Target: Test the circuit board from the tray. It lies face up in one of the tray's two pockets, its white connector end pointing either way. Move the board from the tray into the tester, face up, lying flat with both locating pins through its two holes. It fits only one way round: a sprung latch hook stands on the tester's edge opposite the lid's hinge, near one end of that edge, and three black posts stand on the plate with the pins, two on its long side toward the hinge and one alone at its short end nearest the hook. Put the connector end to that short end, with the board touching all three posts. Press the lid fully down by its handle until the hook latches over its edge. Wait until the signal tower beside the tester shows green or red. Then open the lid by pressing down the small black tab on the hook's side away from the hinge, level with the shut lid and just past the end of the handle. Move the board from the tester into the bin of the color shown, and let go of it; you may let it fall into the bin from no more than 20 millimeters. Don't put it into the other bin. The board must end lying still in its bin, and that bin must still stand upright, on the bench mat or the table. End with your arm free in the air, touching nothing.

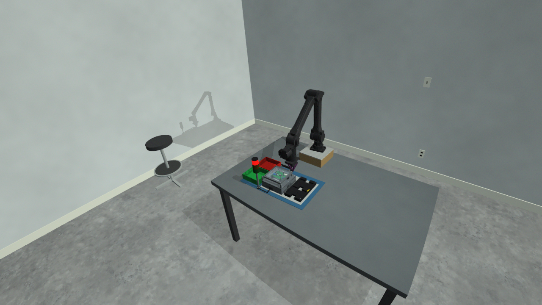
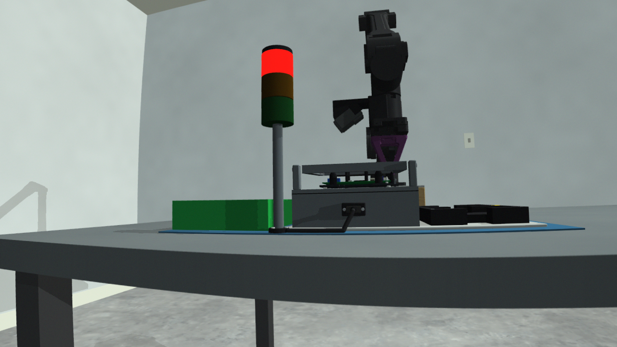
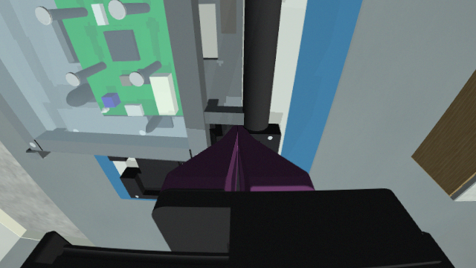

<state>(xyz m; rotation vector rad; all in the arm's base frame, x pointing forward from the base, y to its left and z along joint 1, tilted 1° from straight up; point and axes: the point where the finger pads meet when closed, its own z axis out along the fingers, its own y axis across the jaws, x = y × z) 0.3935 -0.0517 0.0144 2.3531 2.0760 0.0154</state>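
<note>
Right now my hand is 10 mm short of the black latch hook and 10 mm above it. Also, from my hand: green circuit board: 70 mm to the right, 70 mm ahead, 20 mm below; black tester plate: 70 mm ahead, 60 mm to the right, 30 mm below; clear lid: 70 mm to the right, 70 mm ahead.
</note>
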